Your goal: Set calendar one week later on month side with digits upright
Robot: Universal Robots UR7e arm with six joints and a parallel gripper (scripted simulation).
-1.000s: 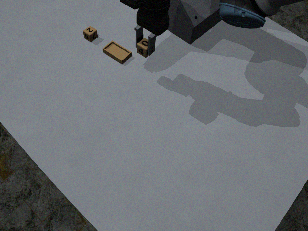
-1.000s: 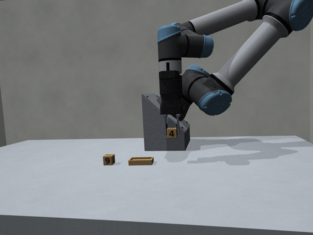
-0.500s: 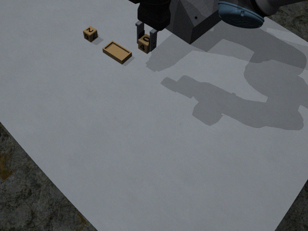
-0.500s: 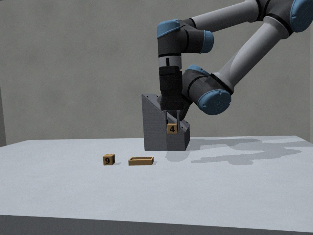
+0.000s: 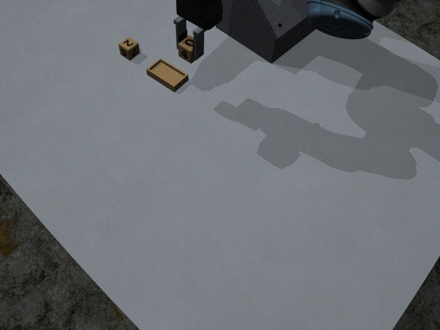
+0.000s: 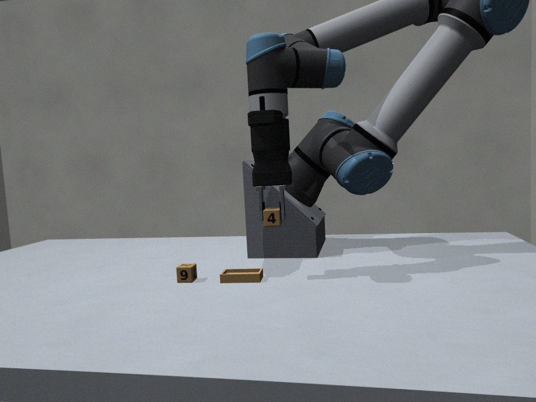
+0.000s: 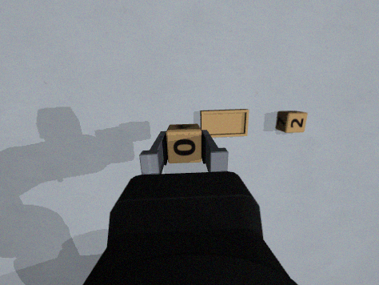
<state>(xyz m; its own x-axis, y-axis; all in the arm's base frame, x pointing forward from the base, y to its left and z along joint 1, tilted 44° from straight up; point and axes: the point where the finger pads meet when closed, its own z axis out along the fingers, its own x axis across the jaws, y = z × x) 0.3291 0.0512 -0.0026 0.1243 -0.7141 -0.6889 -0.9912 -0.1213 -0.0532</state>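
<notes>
The wooden tray lies 12 cm below my hand, 7 cm to the right of it and 1 cm ahead of it.
</notes>
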